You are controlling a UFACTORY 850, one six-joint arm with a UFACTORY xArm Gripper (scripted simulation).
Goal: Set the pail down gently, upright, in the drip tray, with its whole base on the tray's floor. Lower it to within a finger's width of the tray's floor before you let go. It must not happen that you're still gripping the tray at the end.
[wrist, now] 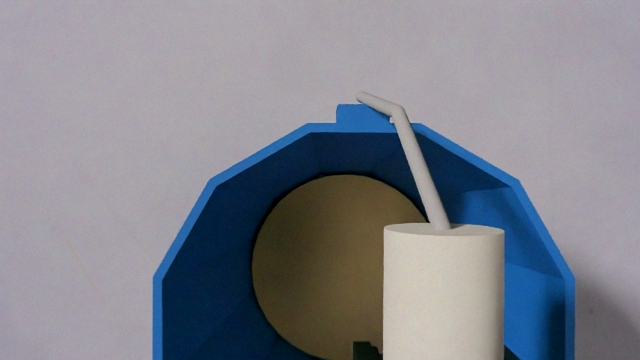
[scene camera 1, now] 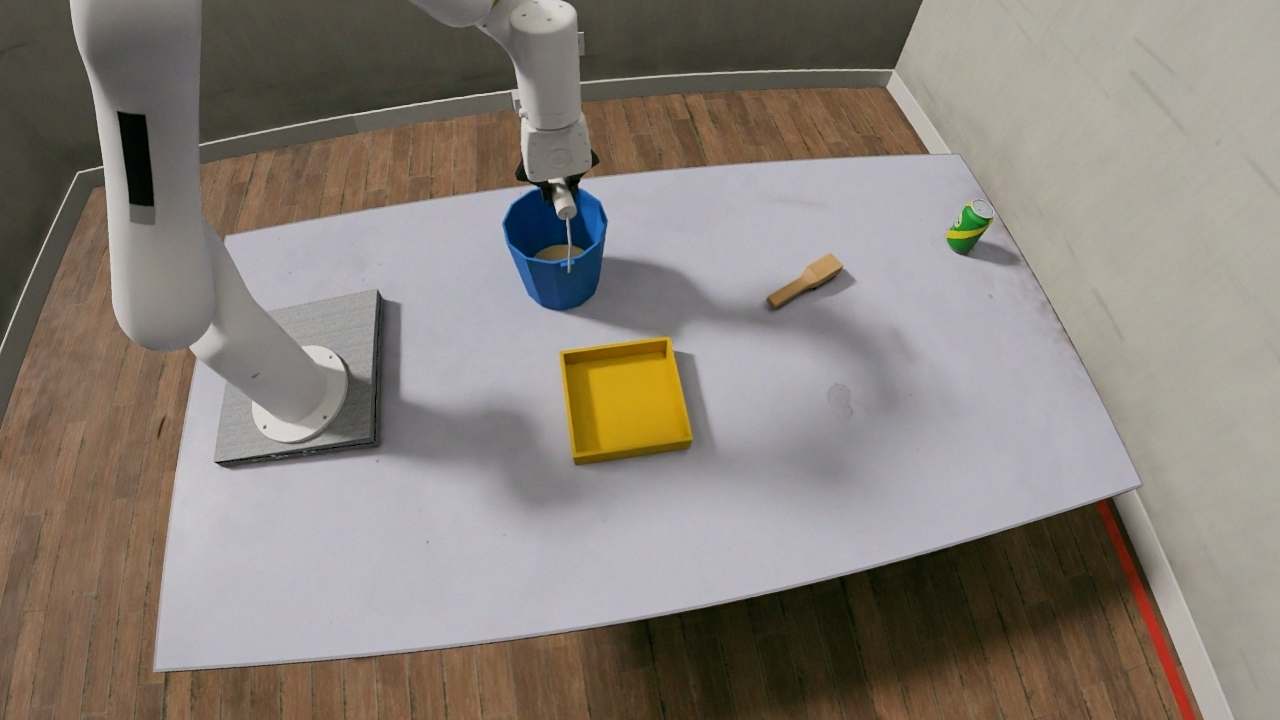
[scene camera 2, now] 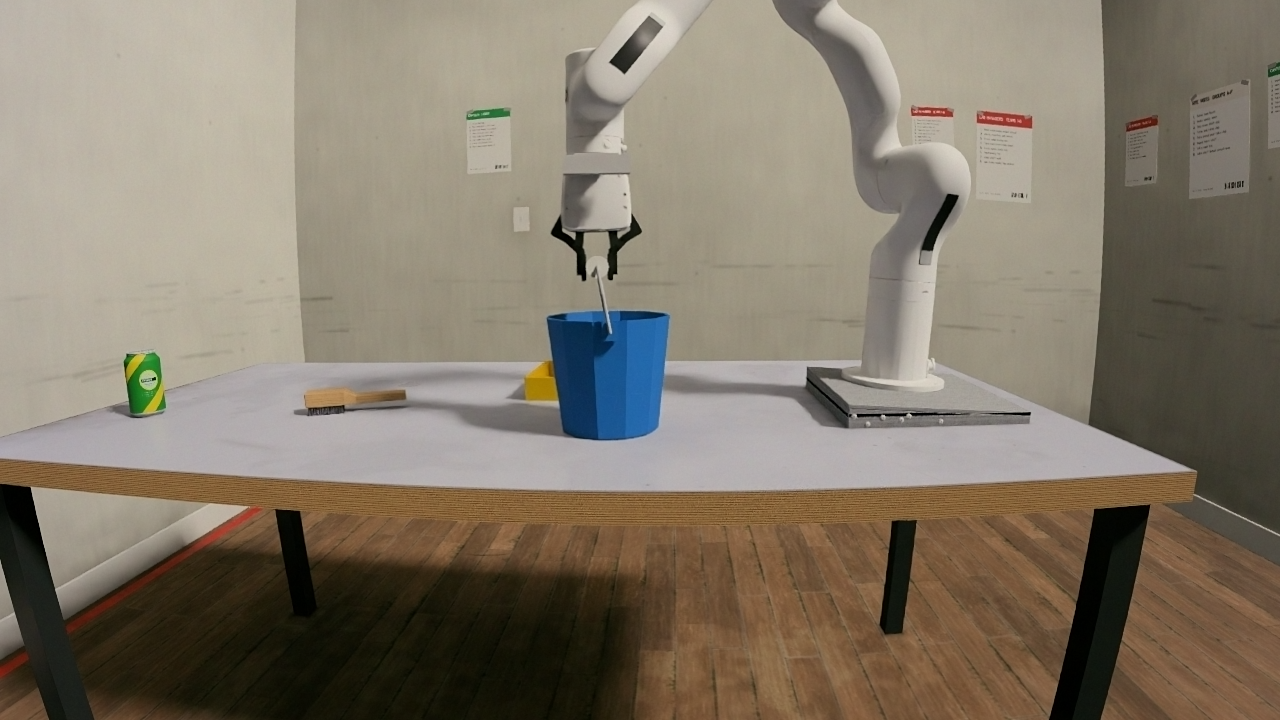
Labels:
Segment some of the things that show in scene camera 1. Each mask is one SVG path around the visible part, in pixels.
A blue pail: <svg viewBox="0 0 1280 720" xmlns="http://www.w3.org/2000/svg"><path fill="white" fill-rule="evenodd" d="M566 177L548 180L552 190L553 206L551 208L548 207L547 201L543 201L541 190L537 187L537 189L530 190L514 201L502 222L507 246L528 295L540 306L555 310L565 310L581 306L595 294L600 278L608 219L601 201L584 189L579 188L579 194L576 194L576 202L574 203Z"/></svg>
A yellow drip tray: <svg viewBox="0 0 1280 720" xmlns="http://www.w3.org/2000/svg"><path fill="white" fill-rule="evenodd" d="M670 337L559 351L572 456L575 466L690 448L693 438Z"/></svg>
A wooden brush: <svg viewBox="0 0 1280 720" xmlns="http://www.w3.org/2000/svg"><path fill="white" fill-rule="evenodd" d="M843 264L832 253L829 253L808 265L801 277L769 295L766 301L775 309L806 289L814 288L815 290L826 283L827 280L829 281L829 279L831 280L839 274Z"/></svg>

